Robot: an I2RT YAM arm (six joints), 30 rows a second.
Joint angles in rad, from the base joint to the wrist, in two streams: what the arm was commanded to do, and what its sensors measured. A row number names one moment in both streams.
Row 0, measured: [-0.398 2.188 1.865 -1.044 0.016 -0.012]
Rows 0 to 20, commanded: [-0.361 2.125 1.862 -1.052 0.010 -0.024]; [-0.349 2.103 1.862 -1.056 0.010 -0.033]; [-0.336 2.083 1.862 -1.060 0.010 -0.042]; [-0.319 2.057 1.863 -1.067 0.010 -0.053]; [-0.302 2.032 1.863 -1.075 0.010 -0.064]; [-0.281 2.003 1.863 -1.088 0.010 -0.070]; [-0.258 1.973 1.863 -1.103 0.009 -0.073]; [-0.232 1.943 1.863 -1.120 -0.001 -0.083]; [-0.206 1.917 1.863 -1.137 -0.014 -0.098]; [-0.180 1.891 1.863 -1.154 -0.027 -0.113]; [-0.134 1.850 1.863 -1.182 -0.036 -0.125]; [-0.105 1.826 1.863 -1.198 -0.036 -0.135]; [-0.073 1.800 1.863 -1.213 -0.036 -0.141]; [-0.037 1.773 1.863 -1.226 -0.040 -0.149]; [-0.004 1.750 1.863 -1.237 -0.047 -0.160]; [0.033 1.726 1.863 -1.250 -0.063 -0.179]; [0.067 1.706 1.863 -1.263 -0.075 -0.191]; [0.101 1.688 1.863 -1.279 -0.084 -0.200]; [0.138 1.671 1.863 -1.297 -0.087 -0.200]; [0.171 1.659 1.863 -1.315 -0.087 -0.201]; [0.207 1.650 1.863 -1.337 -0.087 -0.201]
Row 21, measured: [0.128 1.686 1.861 -1.306 -0.061 -0.161]
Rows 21 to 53, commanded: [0.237 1.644 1.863 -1.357 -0.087 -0.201]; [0.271 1.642 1.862 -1.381 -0.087 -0.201]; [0.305 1.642 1.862 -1.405 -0.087 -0.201]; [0.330 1.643 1.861 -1.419 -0.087 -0.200]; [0.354 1.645 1.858 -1.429 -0.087 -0.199]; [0.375 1.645 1.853 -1.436 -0.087 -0.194]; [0.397 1.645 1.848 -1.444 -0.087 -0.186]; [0.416 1.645 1.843 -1.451 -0.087 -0.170]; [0.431 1.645 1.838 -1.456 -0.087 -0.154]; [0.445 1.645 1.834 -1.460 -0.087 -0.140]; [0.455 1.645 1.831 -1.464 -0.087 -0.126]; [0.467 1.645 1.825 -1.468 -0.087 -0.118]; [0.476 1.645 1.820 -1.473 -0.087 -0.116]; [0.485 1.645 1.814 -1.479 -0.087 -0.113]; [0.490 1.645 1.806 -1.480 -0.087 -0.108]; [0.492 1.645 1.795 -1.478 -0.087 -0.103]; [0.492 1.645 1.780 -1.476 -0.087 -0.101]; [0.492 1.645 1.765 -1.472 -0.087 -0.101]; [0.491 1.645 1.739 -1.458 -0.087 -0.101]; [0.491 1.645 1.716 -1.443 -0.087 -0.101]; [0.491 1.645 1.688 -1.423 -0.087 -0.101]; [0.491 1.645 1.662 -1.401 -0.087 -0.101]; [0.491 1.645 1.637 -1.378 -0.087 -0.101]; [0.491 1.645 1.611 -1.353 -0.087 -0.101]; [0.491 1.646 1.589 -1.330 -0.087 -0.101]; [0.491 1.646 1.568 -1.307 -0.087 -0.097]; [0.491 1.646 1.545 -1.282 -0.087 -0.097]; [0.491 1.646 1.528 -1.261 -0.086 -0.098]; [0.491 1.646 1.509 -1.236 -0.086 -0.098]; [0.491 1.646 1.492 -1.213 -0.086 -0.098]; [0.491 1.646 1.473 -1.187 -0.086 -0.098]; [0.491 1.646 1.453 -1.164 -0.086 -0.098]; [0.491 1.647 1.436 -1.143 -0.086 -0.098]
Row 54, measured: [0.486 1.653 1.476 -1.177 -0.083 -0.112]
